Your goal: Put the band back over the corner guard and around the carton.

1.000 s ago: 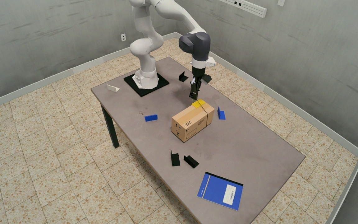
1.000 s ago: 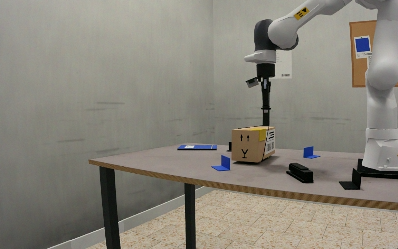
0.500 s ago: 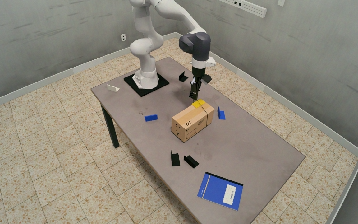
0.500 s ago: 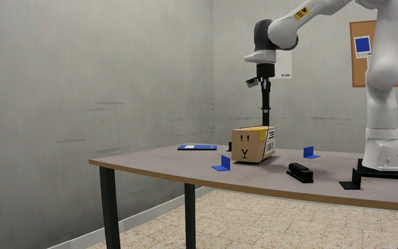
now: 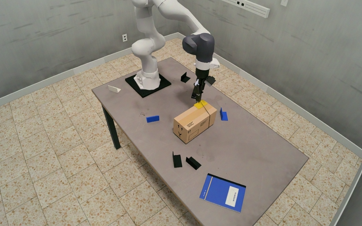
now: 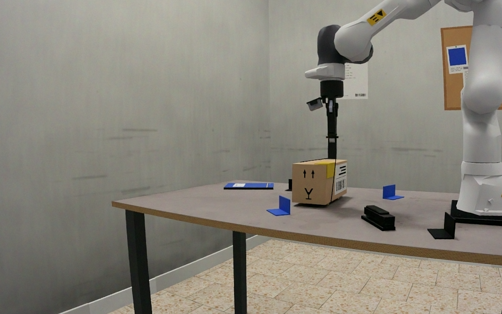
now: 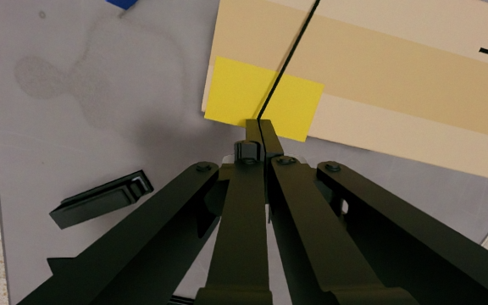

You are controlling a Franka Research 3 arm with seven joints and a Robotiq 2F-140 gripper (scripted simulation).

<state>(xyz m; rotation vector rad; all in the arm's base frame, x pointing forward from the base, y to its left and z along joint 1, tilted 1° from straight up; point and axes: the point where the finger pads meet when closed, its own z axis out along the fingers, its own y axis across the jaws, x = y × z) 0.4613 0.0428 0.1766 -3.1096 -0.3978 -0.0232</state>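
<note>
Now: the yellow corner guard 60 mm below my hand and 10 mm ahead of it. From my hand the other things lie so: brown carton 110 mm below, 80 mm to the right, 70 mm ahead; blue notebook 480 mm ahead, 250 mm to the right, 180 mm below.
</note>
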